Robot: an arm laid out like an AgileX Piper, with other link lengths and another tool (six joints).
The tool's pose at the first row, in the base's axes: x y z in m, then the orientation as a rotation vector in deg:
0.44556 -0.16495 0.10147 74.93 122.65 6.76
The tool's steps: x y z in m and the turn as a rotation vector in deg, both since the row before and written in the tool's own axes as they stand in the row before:
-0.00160 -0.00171 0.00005 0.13 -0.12 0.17
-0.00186 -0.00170 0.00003 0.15 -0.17 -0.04
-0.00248 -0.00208 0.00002 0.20 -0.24 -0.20
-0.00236 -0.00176 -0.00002 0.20 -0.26 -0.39
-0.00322 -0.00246 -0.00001 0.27 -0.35 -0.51
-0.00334 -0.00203 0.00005 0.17 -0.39 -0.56
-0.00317 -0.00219 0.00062 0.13 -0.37 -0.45
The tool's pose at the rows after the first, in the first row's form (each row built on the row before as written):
0.44477 -0.16715 0.10151 75.16 122.48 6.61
0.44405 -0.16956 0.10170 75.17 122.41 6.32
0.44322 -0.17267 0.10205 75.02 122.40 5.86
0.44258 -0.17551 0.10251 74.66 122.49 5.31
0.44168 -0.17941 0.10314 74.19 122.60 4.58
0.44119 -0.18320 0.10398 73.60 122.67 3.91
0.44085 -0.18708 0.10427 73.11 122.68 3.34

